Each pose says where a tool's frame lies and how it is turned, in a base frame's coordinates. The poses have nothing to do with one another.
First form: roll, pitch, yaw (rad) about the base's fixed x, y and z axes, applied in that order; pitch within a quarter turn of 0, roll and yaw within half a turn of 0; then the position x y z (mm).
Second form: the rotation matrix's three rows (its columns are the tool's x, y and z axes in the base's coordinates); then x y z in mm. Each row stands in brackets. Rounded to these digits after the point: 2 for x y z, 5 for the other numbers.
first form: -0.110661 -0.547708 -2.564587 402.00 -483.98 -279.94
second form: [[-0.71550 0.49398 0.49400], [-0.46572 -0.86434 0.18977], [0.52073 -0.09428 0.84850]], [402.00 -483.98 -279.94]
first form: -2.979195 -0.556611 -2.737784 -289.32 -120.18 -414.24
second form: [[-0.78076 -0.46630 -0.41590], [-0.33361 0.87391 -0.35354], [0.52831 -0.13728 -0.83788]], [-289.32 -120.18 -414.24]
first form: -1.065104 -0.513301 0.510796 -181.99 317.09 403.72
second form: [[0.75993 0.13794 -0.63519], [0.42587 0.63260 0.64688], [0.49106 -0.76210 0.42199]], [-181.99 317.09 403.72]
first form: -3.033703 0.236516 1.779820 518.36 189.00 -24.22
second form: [[-0.20173 0.97778 -0.05700], [0.95100 0.18162 -0.25023], [-0.23432 -0.10468 -0.96651]], [518.36 189.00 -24.22]
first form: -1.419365 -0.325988 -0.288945 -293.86 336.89 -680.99
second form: [[0.90806 0.34644 0.23537], [-0.26993 0.05439 0.96134], [0.32024 -0.93649 0.14291]], [-293.86 336.89 -680.99]
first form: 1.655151 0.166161 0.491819 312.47 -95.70 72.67
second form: [[0.86933 0.18506 0.45827], [0.46573 0.00356 -0.88492], [-0.16540 0.98272 -0.08309]], [312.47 -95.70 72.67]
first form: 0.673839 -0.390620 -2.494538 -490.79 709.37 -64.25
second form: [[-0.73776 0.66064 -0.13877], [-0.55743 -0.48025 0.67723], [0.38076 0.57699 0.72257]], [-490.79 709.37 -64.25]
